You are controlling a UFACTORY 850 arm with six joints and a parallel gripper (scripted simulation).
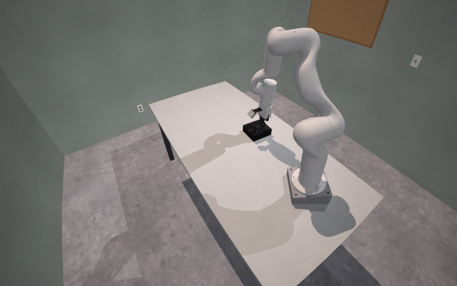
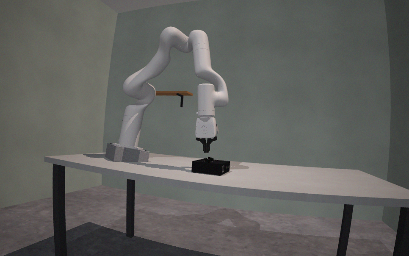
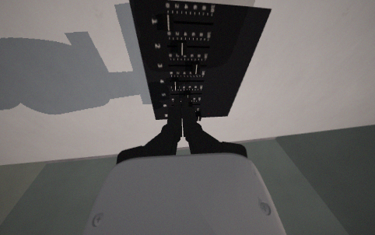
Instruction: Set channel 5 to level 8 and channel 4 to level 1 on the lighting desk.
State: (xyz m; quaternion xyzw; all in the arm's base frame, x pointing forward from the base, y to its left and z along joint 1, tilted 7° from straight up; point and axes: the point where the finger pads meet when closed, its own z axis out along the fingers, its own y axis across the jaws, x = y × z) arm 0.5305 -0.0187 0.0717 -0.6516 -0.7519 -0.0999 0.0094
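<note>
The channel 5 fader cap is 1 cm ahead of my hand, 1 cm to the right of it and 5 cm below it. From my hand the other things lie so: channel 1 fader cap (2 cm behind, 8 cm to the left, 5 cm below); channel 4 fader cap (1 cm behind, 1 cm to the left, 5 cm below).
</note>
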